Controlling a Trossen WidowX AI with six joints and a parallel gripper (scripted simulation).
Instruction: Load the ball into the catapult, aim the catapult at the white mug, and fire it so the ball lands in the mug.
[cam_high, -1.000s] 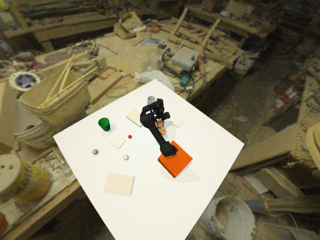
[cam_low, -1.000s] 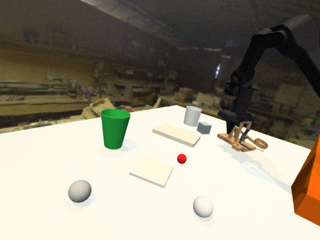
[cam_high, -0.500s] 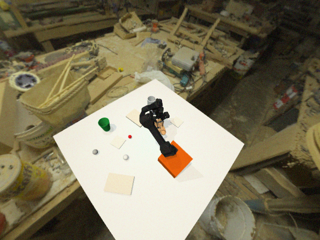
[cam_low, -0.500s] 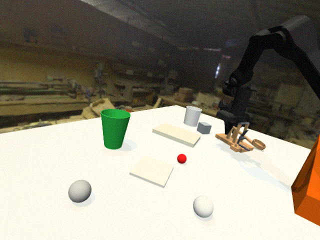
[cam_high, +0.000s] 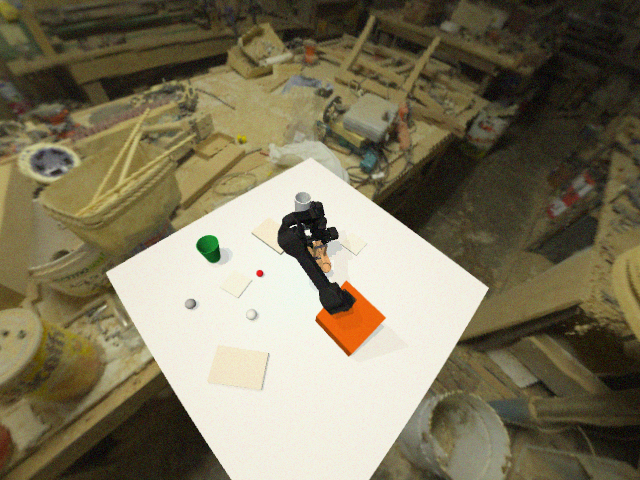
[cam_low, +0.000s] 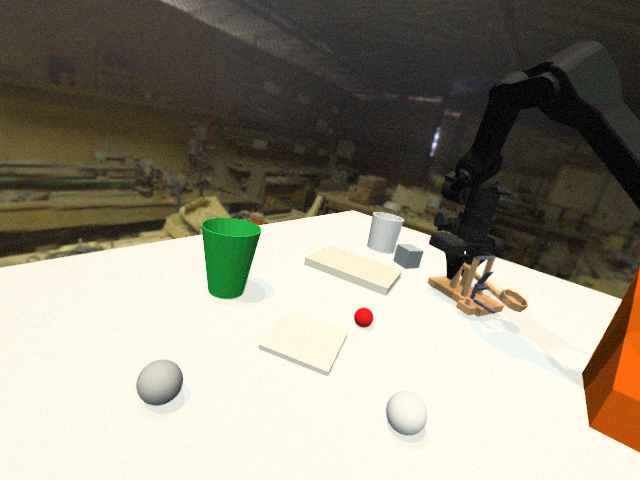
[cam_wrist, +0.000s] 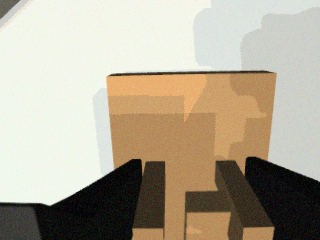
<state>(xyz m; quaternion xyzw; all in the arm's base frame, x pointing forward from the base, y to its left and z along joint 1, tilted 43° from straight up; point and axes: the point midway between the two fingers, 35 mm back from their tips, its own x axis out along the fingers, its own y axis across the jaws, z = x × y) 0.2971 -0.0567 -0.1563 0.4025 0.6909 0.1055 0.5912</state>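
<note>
The red ball is 28 cm to the left of my gripper tip, 8 cm ahead of it and 3 cm below it. From my gripper tip the other things lie so: grey cube (14 cm ahead, 8 cm to the right, 2 cm below); then white ball (43 cm to the left, 5 cm behind, 2 cm below); then white mug (25 cm ahead, 13 cm to the right, 1 cm below).
</note>
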